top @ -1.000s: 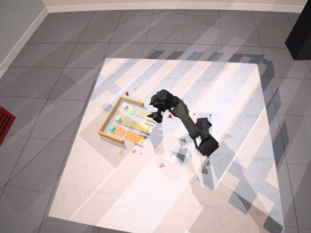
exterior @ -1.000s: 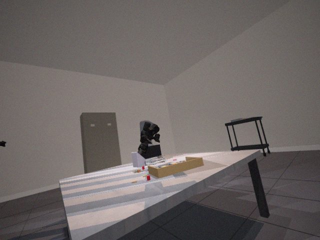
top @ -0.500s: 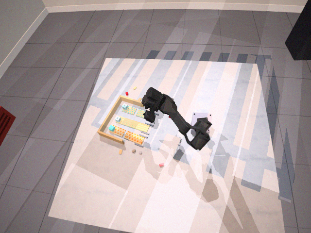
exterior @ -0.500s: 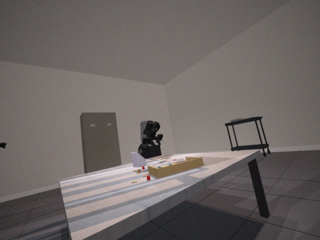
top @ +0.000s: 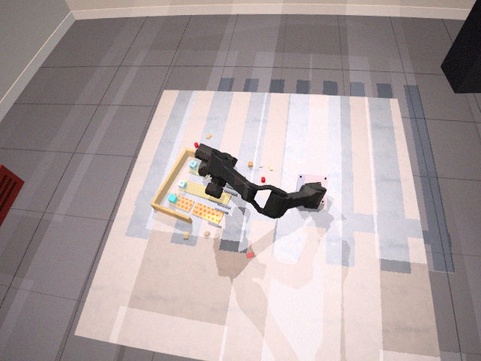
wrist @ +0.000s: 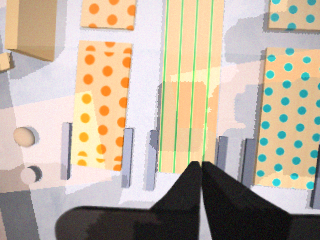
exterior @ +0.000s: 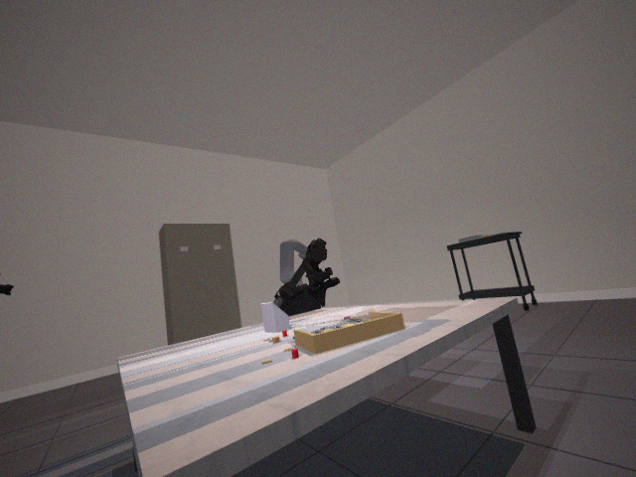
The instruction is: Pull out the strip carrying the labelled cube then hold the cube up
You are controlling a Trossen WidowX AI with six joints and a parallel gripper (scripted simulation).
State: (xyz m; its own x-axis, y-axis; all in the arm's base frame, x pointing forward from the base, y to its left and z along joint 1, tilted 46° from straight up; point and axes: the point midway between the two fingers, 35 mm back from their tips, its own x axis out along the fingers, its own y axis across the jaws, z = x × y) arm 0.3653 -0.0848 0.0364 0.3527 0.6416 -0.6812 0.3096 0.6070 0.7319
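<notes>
Right now the orange-dotted strip is 6 cm ahead of my gripper tip, 8 cm to the left of it and 10 cm below it. The rest, counted from my gripper tip: pink block (12 cm behind, 27 cm to the left, 10 cm below).
</notes>
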